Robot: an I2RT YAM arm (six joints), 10 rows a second.
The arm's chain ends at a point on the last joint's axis. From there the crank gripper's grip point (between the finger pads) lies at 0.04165 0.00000 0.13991 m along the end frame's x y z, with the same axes.
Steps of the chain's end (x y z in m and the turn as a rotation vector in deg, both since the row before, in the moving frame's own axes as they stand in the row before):
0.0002, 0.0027, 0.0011, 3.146, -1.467, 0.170
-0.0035, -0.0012, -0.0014, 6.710, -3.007, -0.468
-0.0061, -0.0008, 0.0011, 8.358, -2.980, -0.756
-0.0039, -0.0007, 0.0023, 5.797, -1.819, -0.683
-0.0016, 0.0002, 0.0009, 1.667, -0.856, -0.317
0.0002, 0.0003, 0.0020, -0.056, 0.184, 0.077
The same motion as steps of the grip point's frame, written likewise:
-0.0034, -0.0049, 0.0019, 3.146, -1.467, 0.170
-0.0109, -0.0180, -0.0004, 6.710, -3.007, -0.468
-0.0135, -0.0218, 0.0015, 8.358, -2.980, -0.756
-0.0084, -0.0154, 0.0028, 5.797, -1.819, -0.683
-0.0037, -0.0041, 0.0014, 1.667, -0.856, -0.317
0.0006, 0.0005, 0.0019, -0.056, 0.184, 0.077

